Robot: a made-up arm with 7 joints. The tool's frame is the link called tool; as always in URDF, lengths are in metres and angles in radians. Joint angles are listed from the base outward.
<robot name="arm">
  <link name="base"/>
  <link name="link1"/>
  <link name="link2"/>
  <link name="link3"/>
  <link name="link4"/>
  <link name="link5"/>
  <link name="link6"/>
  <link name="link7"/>
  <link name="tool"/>
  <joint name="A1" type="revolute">
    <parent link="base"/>
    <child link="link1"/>
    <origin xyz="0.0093 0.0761 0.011"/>
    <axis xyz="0 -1 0"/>
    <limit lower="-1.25" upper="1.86"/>
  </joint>
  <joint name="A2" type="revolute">
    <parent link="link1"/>
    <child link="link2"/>
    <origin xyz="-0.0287 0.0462 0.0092"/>
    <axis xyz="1 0 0"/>
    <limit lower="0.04" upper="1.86"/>
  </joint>
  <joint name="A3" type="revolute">
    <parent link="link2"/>
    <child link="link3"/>
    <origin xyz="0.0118 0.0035 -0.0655"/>
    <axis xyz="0 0 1"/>
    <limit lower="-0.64" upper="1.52"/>
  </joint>
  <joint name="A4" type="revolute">
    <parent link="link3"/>
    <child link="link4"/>
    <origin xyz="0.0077 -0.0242 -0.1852"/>
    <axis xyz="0 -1 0"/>
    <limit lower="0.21" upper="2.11"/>
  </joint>
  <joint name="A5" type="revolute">
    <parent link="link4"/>
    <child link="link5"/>
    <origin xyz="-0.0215 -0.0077 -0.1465"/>
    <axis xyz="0 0 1"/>
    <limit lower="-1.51" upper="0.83"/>
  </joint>
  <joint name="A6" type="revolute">
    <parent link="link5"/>
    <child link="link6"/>
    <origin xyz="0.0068 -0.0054 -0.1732"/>
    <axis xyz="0 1 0"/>
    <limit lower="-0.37" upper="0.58"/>
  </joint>
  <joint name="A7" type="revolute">
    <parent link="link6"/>
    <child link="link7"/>
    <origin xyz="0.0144 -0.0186 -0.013"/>
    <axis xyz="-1 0 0"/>
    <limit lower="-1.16" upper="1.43"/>
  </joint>
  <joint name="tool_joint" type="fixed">
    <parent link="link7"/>
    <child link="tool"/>
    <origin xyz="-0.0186 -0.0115 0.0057" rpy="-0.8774 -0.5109 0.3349"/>
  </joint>
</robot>
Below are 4 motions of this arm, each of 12 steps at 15 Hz.
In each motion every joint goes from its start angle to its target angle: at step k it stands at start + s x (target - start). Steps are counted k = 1, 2, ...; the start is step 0. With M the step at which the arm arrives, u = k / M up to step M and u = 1 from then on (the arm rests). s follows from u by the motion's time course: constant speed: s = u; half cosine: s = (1 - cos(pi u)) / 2; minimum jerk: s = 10 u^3 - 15 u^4 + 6 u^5.
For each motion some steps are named. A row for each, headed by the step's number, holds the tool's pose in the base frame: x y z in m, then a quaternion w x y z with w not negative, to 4 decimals.
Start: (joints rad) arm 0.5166 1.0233 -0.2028 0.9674 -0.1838 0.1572 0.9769
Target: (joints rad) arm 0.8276 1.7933 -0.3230 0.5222 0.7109 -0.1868 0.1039
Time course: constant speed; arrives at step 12
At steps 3, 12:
3: 0.3205 0.5286 -0.0909 0.7212 -0.1831 -0.4898 -0.4544
12: 0.0797 0.6639 0.1236 0.4884 0.3762 -0.7385 -0.2730

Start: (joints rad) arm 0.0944 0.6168 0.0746 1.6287 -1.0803 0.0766 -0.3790
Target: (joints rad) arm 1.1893 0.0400 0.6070 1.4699 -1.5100 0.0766 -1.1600
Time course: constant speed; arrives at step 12
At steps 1, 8, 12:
1: 0.3760 0.2740 -0.1619 0.3587 0.4143 -0.5155 -0.6588
8: 0.4261 0.3032 0.0494 0.1723 0.7333 -0.5974 -0.2753
12: 0.4151 0.3051 0.1532 0.0888 0.8062 -0.5836 -0.0397

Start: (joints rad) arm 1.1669 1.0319 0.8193 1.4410 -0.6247 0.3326 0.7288
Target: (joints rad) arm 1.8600 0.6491 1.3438 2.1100 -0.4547 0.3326 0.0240
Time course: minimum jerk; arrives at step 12
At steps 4, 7, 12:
4: 0.0353 0.4879 0.2382 0.2154 0.4329 -0.8535 -0.1940
7: -0.0706 0.4524 0.1768 0.1011 -0.5570 0.8216 -0.0668
12: -0.1101 0.4203 0.0945 0.2920 -0.5741 0.7017 -0.3046

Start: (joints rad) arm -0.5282 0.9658 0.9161 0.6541 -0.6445 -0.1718 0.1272
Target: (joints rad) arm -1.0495 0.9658 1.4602 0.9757 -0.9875 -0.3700 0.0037
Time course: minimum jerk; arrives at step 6
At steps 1, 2, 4, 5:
1: 0.0220 0.6224 -0.2341 0.8780 0.1282 -0.2725 -0.3720
2: 0.0127 0.6307 -0.2100 0.8670 0.1513 -0.2443 -0.4072
4: -0.0060 0.6507 -0.1141 0.8121 0.2195 -0.1286 -0.5251
5: -0.0067 0.6533 -0.0817 0.7895 0.2361 -0.0879 -0.5596

